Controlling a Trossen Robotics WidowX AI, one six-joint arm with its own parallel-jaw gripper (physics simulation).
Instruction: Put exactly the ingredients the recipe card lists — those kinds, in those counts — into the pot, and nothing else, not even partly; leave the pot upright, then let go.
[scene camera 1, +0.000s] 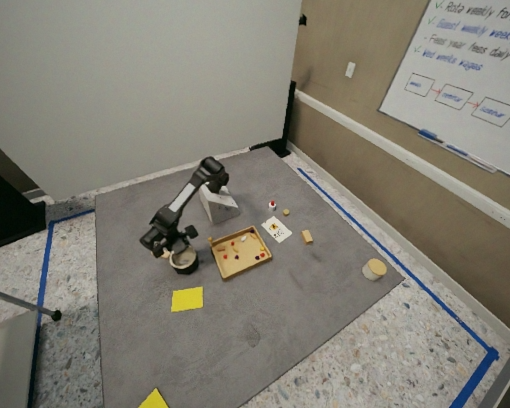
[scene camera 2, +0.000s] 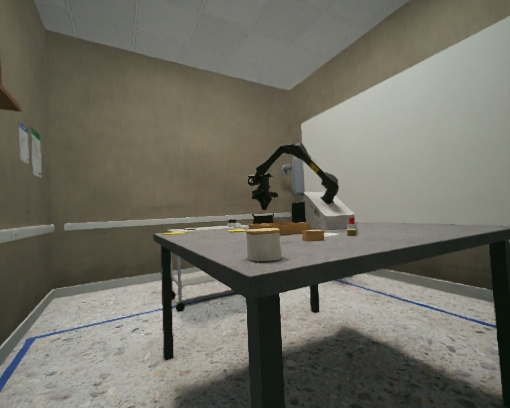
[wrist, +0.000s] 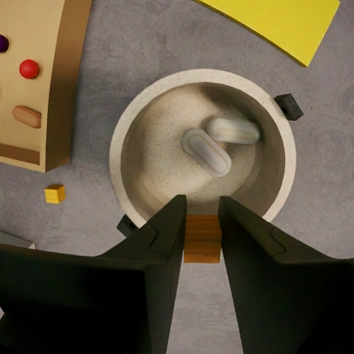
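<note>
My gripper is shut on an orange-yellow cube and holds it above the near rim of the pot. The upright pot has a pale rim and dark side lugs. Two whitish capsule-shaped pieces lie inside it. The wooden tray beside it holds several pieces, among them a red ball, a purple ball, a brown capsule and a white capsule. The recipe card lies beyond the tray; its print is too small to read.
A yellow cube lies outside the tray's corner. Yellow sheets, a lidded jar, a wooden block, a red-topped bottle and a small tan piece stand or lie around.
</note>
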